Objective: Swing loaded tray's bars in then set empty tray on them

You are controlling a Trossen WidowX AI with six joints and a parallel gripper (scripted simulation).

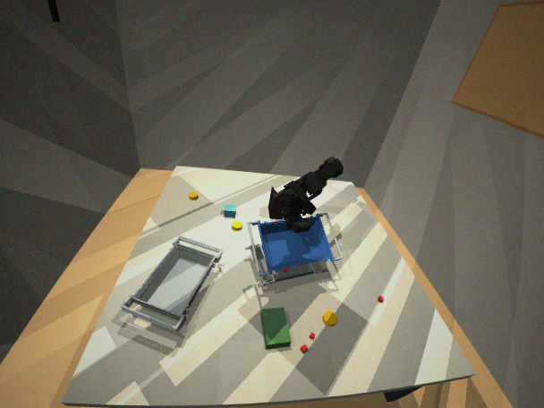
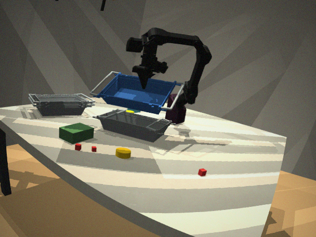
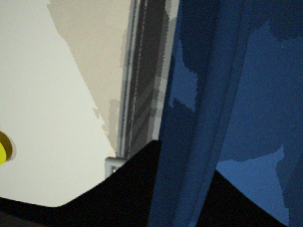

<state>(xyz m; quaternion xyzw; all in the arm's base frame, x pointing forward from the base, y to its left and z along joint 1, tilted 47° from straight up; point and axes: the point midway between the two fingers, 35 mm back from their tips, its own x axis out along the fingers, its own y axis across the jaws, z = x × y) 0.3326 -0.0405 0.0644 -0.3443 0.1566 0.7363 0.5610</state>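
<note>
The blue tray lies 8 cm ahead of my gripper tip and 3 cm to the left of it. Round my gripper tip: cyan cube 26 cm behind, 27 cm to the right, 16 cm below; green block 33 cm ahead, 3 cm to the right, 16 cm below.
</note>
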